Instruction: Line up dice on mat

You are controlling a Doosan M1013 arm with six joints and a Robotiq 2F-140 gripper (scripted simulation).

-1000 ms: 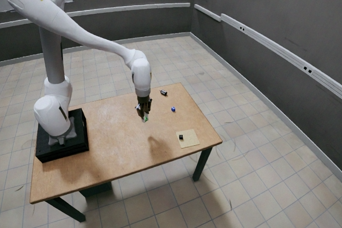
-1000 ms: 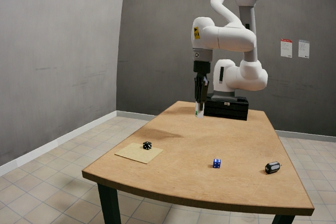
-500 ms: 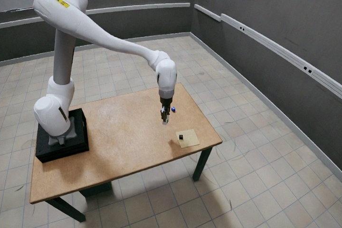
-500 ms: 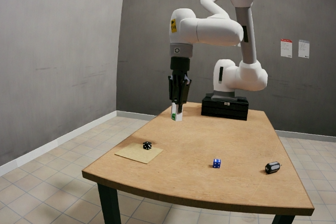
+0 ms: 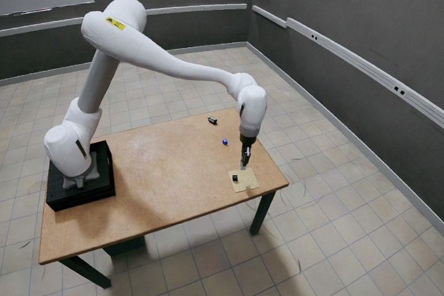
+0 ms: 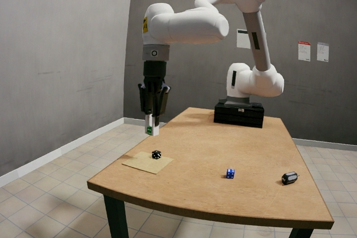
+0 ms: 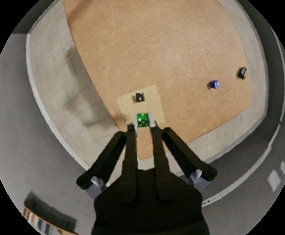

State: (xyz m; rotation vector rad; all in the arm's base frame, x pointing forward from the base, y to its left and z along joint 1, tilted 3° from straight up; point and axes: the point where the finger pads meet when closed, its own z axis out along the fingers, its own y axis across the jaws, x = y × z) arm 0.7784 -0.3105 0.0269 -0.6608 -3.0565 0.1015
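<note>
Now: the tan mat 10 mm ahead of my hand, 10 mm to the right of it and 140 mm below it. The rest, counted from my hand: green die (20 mm below); blue die (50 mm ahead, 280 mm to the left, 130 mm below); black die (30 mm behind, 10 mm to the left, 120 mm below).
</note>
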